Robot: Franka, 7 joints.
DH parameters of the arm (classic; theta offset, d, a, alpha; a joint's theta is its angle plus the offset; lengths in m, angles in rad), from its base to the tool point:
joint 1: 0 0.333 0 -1.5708
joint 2: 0 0 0 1.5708
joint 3: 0 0.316 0.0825 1.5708
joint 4: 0 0 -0.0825 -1.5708
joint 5: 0 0.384 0 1.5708
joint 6: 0 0 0.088 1.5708
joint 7: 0 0.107 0 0
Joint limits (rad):
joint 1: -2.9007..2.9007
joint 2: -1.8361..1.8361
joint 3: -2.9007..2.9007
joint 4: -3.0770..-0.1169
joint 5: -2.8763..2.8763
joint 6: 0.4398..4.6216
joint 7: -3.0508..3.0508
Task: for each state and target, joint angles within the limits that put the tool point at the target. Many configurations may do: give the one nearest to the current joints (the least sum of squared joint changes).
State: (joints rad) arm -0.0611 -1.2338 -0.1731 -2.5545 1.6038 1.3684 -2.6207
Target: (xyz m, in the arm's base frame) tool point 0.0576 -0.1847 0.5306
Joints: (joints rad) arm -0.6226 -1.2976 -0.9698 -2.9193 1.3206 1.2459 -2.6207
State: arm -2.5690 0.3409 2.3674 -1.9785 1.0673 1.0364 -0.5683
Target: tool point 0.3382 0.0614 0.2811
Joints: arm -2.5445 -0.1050 2.4129 -2.5087 0.9266 1.1173 -0.5683
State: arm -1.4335 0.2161 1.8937 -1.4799 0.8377 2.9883 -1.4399
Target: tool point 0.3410 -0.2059 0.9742
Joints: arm -1.9273 0.7683 2.4831 -1.4659 0.8269 3.2031 -1.4399
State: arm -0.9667 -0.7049 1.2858 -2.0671 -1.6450 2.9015 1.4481
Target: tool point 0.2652 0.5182 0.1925
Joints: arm -0.9507 -1.0648 1.9089 -2.0239 -1.6204 2.9573 1.4481
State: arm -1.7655 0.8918 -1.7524 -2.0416 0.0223 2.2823 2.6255
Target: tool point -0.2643 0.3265 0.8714
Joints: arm -2.0892 0.7135 -2.4451 -1.7281 0.0126 2.3913 2.6255
